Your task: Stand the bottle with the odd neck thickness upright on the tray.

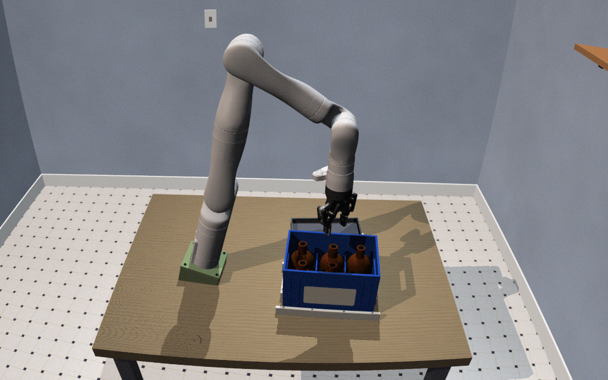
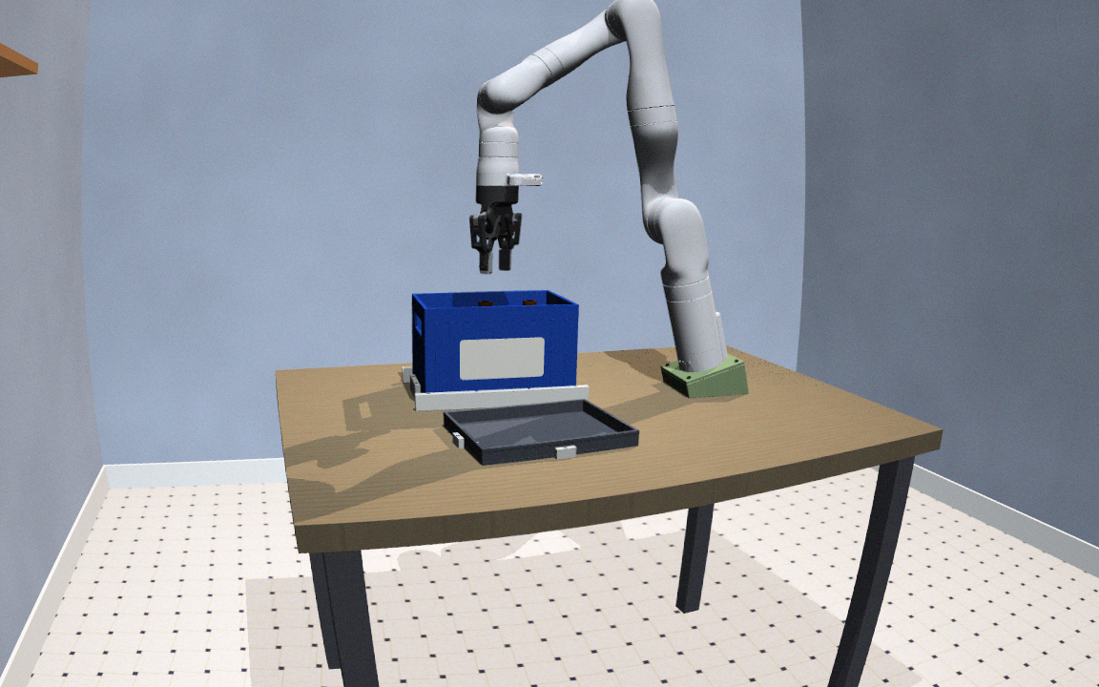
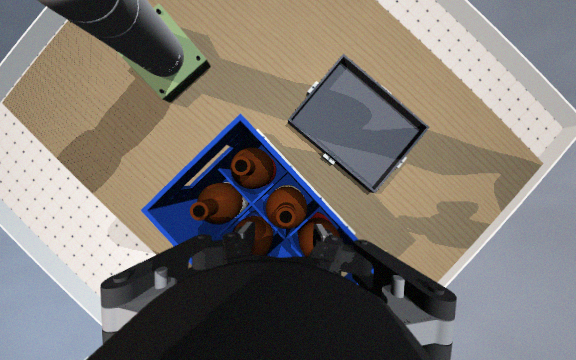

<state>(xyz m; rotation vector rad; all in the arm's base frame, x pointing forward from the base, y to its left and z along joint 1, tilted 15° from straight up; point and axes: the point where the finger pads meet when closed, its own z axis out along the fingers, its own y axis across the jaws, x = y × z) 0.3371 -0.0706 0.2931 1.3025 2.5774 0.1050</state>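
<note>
Now: hand 10 mm past the blue crate, 40 mm to the left of it and 160 mm above it. Also, from my hand: dark grey tray (20 mm ahead, 230 mm to the left, 230 mm below).
</note>
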